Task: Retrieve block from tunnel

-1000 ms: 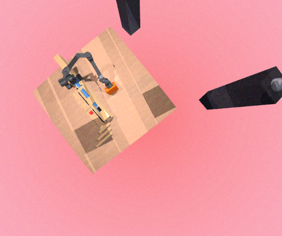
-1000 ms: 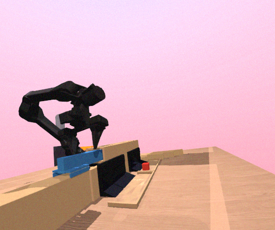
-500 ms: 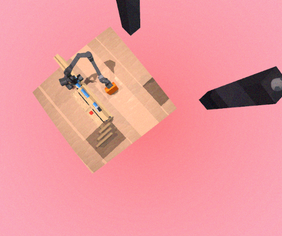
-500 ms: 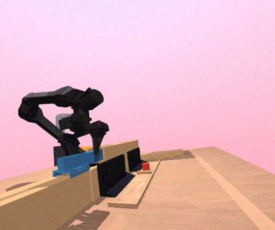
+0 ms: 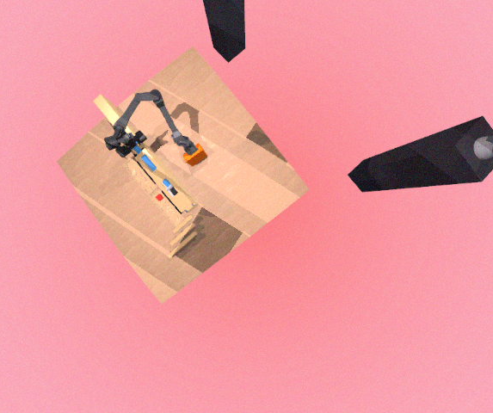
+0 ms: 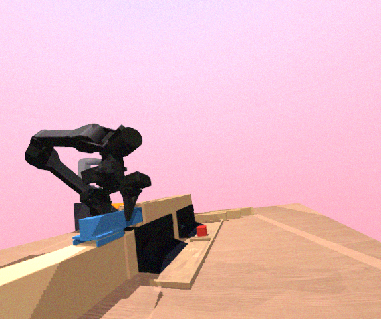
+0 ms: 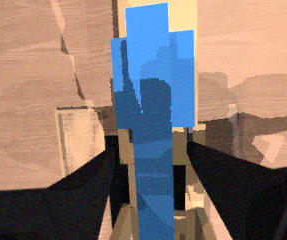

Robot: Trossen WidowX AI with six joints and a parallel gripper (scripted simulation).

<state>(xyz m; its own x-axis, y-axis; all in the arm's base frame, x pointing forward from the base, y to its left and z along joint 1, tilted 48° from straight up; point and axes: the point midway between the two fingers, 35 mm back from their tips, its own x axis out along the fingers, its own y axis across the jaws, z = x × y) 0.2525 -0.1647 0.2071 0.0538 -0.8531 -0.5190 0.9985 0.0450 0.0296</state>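
The tan covered tunnel lies 50 mm to the left of my gripper tip, 50 mm below it and 20 mm ahead of it. Also, from my gripper tip: red block: 310 mm to the left, 120 mm ahead, 100 mm below.
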